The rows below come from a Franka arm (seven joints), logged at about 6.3 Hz.
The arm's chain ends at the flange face. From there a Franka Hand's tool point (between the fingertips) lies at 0.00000 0.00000 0.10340 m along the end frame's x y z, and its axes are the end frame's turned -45 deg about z.
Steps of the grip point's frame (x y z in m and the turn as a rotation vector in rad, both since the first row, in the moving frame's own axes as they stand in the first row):
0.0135 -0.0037 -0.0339 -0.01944 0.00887 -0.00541
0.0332 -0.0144 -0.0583 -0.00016 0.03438 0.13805
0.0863 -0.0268 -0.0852 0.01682 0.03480 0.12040
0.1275 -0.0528 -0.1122 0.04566 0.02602 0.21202
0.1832 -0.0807 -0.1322 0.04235 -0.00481 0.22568
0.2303 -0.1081 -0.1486 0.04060 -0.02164 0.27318
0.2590 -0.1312 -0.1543 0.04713 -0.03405 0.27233
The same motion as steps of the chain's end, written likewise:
0.0049 -0.0129 -0.0339 -0.00747 0.02002 -0.00541
0.0106 -0.0313 -0.0582 0.02420 0.02442 0.13805
0.0405 -0.0763 -0.0851 0.03650 0.01271 0.12040
0.0537 -0.1221 -0.1121 0.05069 -0.01389 0.21202
0.0756 -0.1835 -0.1321 0.02654 -0.03335 0.22568
0.0907 -0.2373 -0.1485 0.01341 -0.04401 0.27318
0.0961 -0.2742 -0.1541 0.00925 -0.05740 0.27233

